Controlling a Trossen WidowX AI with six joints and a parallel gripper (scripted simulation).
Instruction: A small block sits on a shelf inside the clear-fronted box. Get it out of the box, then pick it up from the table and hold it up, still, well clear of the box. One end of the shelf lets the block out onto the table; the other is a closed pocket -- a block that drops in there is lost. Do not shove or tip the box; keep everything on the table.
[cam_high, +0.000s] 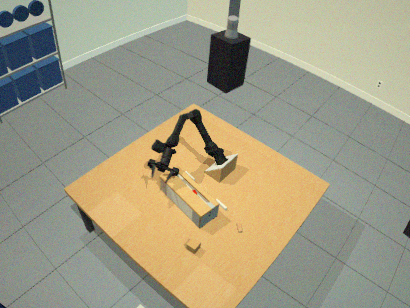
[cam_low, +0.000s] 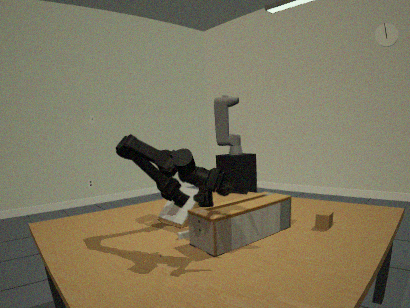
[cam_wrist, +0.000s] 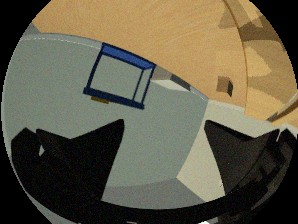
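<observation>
The long box is 170 mm behind my gripper tip, 150 mm below it and 120 mm to the left of it. From my gripper tip the other things lie so: small tan cube 380 mm to the left, 180 mm below, 60 mm ahead; small red block 150 mm behind, 130 mm to the left, 120 mm below.
</observation>
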